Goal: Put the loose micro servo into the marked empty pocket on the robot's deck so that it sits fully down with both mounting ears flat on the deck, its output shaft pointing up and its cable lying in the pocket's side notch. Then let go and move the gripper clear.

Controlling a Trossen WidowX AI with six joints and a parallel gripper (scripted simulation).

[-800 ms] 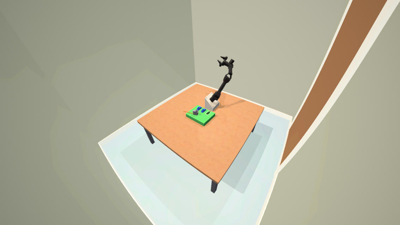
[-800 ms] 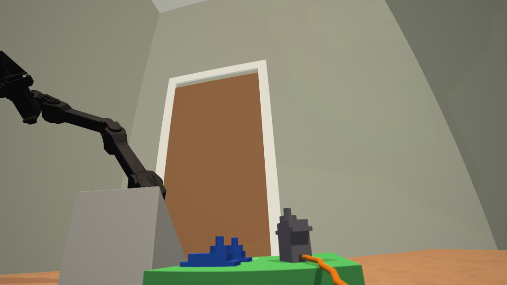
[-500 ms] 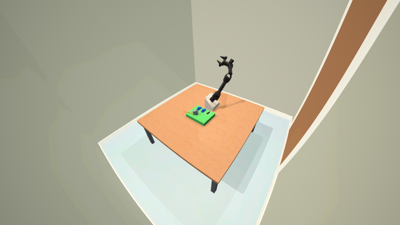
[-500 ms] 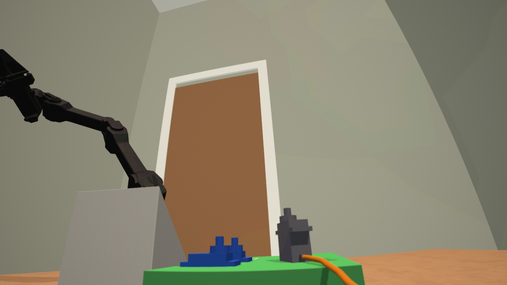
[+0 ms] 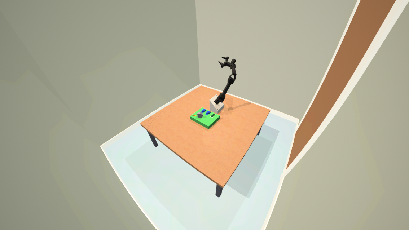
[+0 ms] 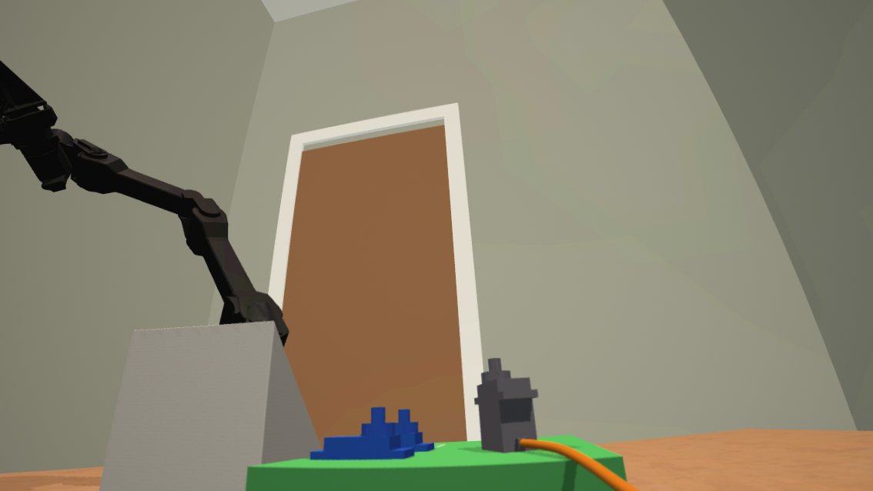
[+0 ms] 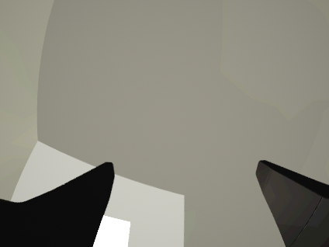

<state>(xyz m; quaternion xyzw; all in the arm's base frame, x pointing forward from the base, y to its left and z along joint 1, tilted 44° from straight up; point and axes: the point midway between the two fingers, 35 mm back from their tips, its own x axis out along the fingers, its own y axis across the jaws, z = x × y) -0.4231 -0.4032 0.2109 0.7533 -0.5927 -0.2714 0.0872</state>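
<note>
My gripper tip is 710 mm short of the green deck, 150 mm to the right of it and 550 mm above it.
</note>
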